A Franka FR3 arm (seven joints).
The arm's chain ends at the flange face. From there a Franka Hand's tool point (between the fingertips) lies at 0.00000 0.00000 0.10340 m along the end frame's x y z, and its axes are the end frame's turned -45 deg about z.
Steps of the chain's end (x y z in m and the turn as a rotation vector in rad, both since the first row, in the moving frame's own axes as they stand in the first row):
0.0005, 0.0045, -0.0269, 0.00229, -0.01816, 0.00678
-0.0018, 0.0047, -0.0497, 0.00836, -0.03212, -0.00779
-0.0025, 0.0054, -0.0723, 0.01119, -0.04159, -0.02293
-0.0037, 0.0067, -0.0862, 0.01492, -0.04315, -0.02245
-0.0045, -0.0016, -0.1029, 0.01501, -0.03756, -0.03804
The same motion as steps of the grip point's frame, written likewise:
-0.0040, 0.0020, -0.0269, 0.01446, -0.01122, 0.00678
-0.0063, -0.0009, -0.0498, 0.02862, -0.01680, -0.00779
-0.0079, -0.0018, -0.0724, 0.03732, -0.02150, -0.02293
-0.0095, -0.0021, -0.0863, 0.04106, -0.01996, -0.02245
-0.0038, -0.0081, -0.1030, 0.03717, -0.01595, -0.03804

